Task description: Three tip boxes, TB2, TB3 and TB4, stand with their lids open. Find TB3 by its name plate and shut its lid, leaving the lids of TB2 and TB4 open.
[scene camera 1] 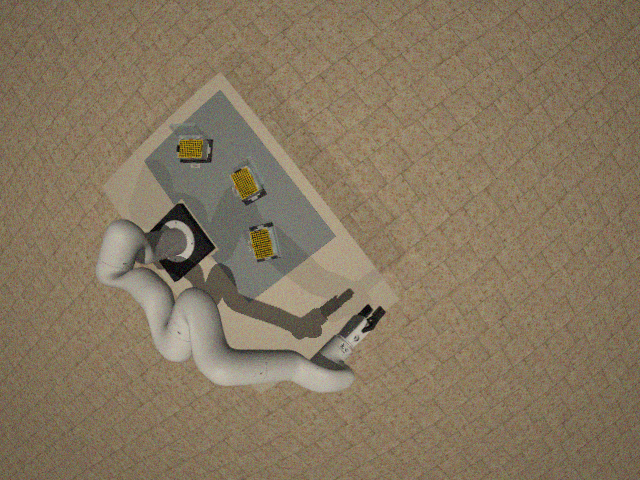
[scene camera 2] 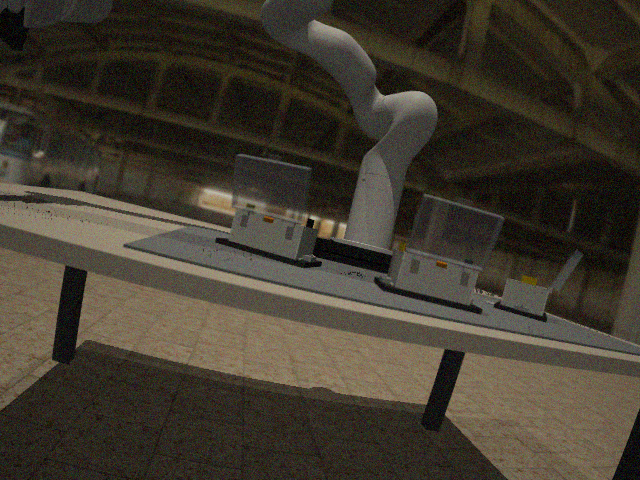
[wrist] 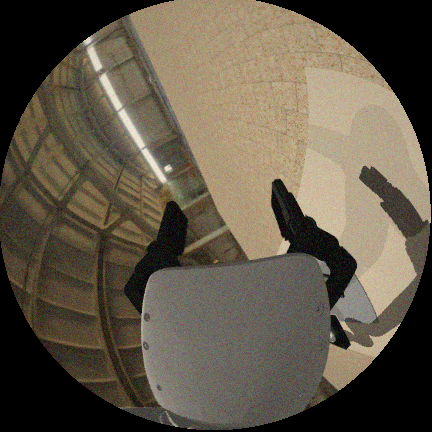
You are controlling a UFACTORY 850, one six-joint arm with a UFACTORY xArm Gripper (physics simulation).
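Three white tip boxes with yellow tip racks stand on the mat, lids open. One box (scene camera 1: 263, 243) (scene camera 2: 263, 235) is nearest the gripper's side of the table. A second box (scene camera 1: 246, 183) (scene camera 2: 434, 279) is in the middle. The third box (scene camera 1: 191, 149) (scene camera 2: 523, 298) is at the far end. Their clear lids (scene camera 2: 271, 186) (scene camera 2: 454, 229) (scene camera 2: 567, 269) stand up, the third leaning back. The name plates are too small to read, so I cannot tell which is TB3. My gripper (scene camera 1: 374, 311) (wrist: 224, 200) is open and empty, off the table's corner, far from the boxes; part shows in scene camera 2.
The grey-blue mat (scene camera 1: 221, 111) (scene camera 2: 165, 242) lies on the pale table (scene camera 1: 325, 263) (scene camera 2: 206, 282). The arm's black base plate (scene camera 1: 181, 213) (scene camera 2: 356, 254) is beside the mat. The white arm (scene camera 1: 253, 367) (scene camera 2: 343, 51) reaches along the table side. Its shadow falls on the table.
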